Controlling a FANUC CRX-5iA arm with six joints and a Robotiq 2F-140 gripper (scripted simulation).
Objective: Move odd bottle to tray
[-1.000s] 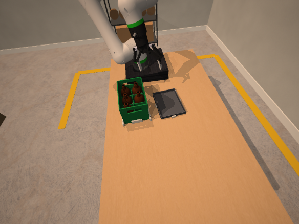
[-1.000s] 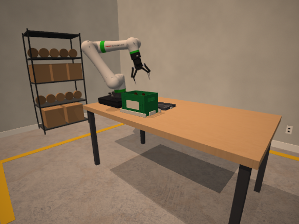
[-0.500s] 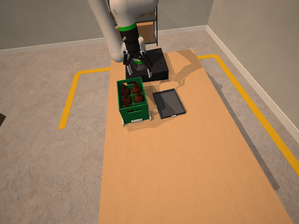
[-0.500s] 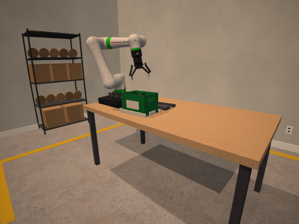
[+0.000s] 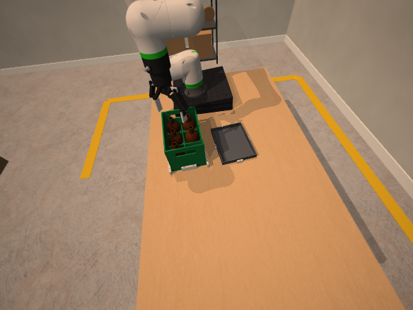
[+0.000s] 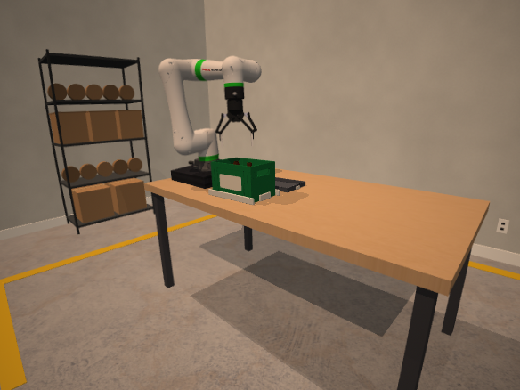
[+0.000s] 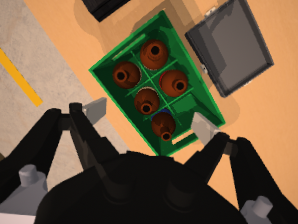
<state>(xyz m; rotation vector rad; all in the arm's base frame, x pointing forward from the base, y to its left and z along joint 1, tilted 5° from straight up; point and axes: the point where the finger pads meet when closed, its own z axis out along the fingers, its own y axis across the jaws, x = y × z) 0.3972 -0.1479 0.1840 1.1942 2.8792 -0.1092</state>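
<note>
Right now my hand is 10 mm short of the green crate, 30 mm to the right of it and 180 mm above it. From my hand the other things lie so: dark grey tray (40 mm ahead, 290 mm to the left, 250 mm below); glass bottle (80 mm behind, 70 mm to the left, 170 mm below).
</note>
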